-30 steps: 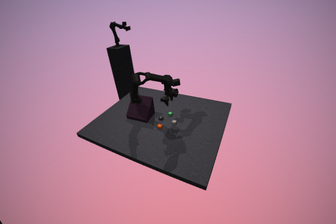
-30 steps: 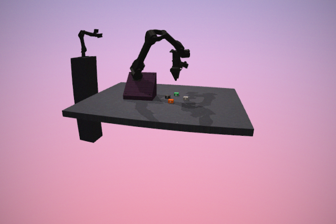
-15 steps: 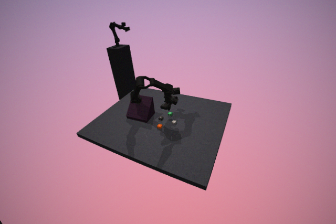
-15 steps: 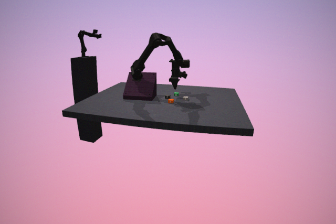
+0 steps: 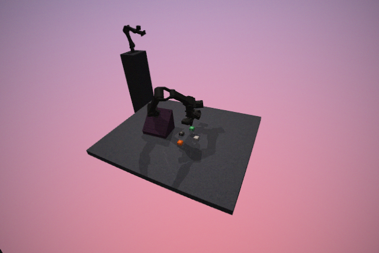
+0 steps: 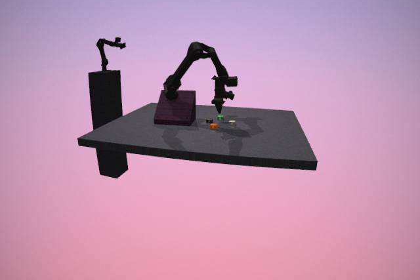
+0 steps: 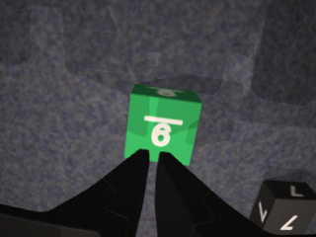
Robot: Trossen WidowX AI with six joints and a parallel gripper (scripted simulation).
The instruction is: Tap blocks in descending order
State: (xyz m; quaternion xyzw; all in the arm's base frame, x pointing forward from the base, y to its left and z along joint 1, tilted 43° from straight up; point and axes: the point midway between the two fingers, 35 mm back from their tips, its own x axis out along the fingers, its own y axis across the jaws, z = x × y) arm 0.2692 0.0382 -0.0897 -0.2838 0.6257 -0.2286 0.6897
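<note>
Now: gripper tip 20 mm above the green block and 10 mm short of it. The rest, counted from my gripper tip: black block: 90 mm to the right, 40 mm behind, 20 mm below; then grey block marked 4: 90 mm to the right, 90 mm ahead, 20 mm below; then orange block marked 2: 190 mm to the right, 20 mm below, 10 mm ahead.
</note>
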